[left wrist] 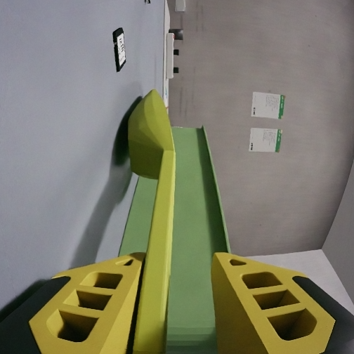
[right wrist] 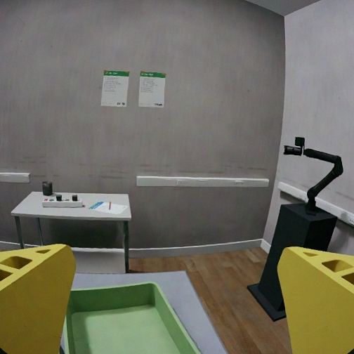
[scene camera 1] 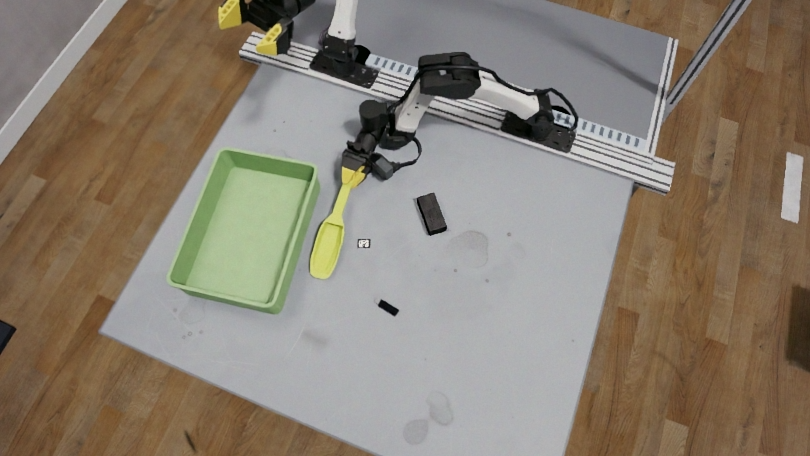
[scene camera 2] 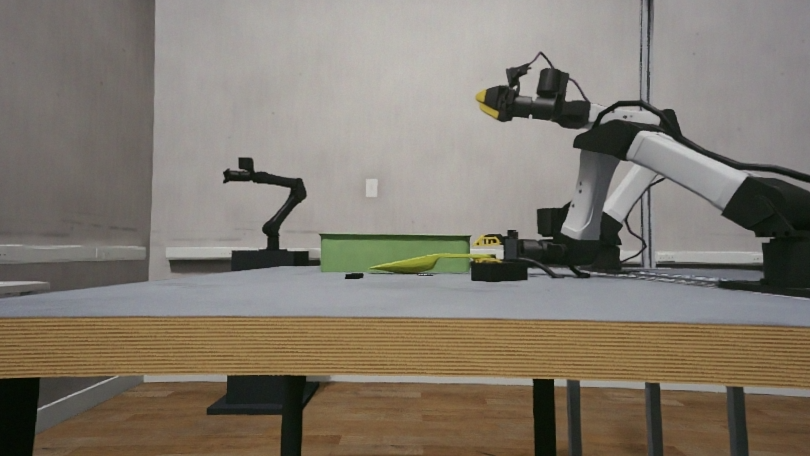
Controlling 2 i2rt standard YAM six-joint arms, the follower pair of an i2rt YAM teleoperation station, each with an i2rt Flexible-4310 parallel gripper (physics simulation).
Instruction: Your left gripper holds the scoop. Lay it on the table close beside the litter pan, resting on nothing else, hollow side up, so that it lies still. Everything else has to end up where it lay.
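Frame: origin at the left arm's base, x up, y ahead, z left, level; metres.
Seen in the pictures: left gripper, fingertip midpoint: [scene camera 1: 345, 185] [scene camera 2: 472, 252]; right gripper, fingertip midpoint: [scene camera 1: 237, 37] [scene camera 2: 477, 101]; left arm's base at its link origin: [scene camera 1: 537, 132] [scene camera 2: 797, 294]; right arm's base at its link origin: [scene camera 1: 344, 70] [scene camera 2: 605, 272].
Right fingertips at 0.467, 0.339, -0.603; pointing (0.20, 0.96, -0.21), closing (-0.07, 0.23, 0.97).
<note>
Pixels of each thing's top centre, then the offset from my right fingertips to it, as dx, dy, dz.
- yellow scoop at its top centre: [scene camera 2: 432, 253] [scene camera 1: 335, 218] -0.421, +0.125, +0.210
- green litter pan at its top centre: [scene camera 1: 244, 221] [scene camera 2: 392, 235] -0.375, +0.231, +0.025
- black block at its top centre: [scene camera 2: 499, 262] [scene camera 1: 432, 211] -0.436, +0.010, +0.423
- small white-labelled card at its top centre: [scene camera 1: 364, 243] -0.465, +0.144, +0.293
- small black stick at its top centre: [scene camera 2: 355, 273] [scene camera 1: 386, 306] -0.459, +0.273, +0.409
The yellow scoop [scene camera 1: 327, 249] [scene camera 2: 408, 263] [left wrist: 150, 135] lies beside the green litter pan [scene camera 1: 249, 226] [scene camera 2: 362, 252] [left wrist: 190, 200] [right wrist: 120, 325], hollow side up, with a narrow gap between them in scene camera 1. Its bowl is at or very near the table; contact is hard to tell. Its handle is level and above the table. My left gripper [scene camera 1: 352, 176] [scene camera 2: 487, 249] [left wrist: 180, 262] is open around the handle, which lies at the lower finger, apart from the upper one. The handle seems to rest on that lower finger. My right gripper [scene camera 1: 249, 28] [scene camera 2: 480, 101] [right wrist: 176, 262] is open and empty, high up.
A black block [scene camera 1: 431, 214] [scene camera 2: 498, 271] lies right of the left gripper in scene camera 1. A small white-labelled card [scene camera 1: 363, 243] [left wrist: 120, 49] lies close to the scoop's bowl. A small black stick [scene camera 1: 388, 307] [scene camera 2: 354, 275] lies farther toward the bottom of scene camera 1.
</note>
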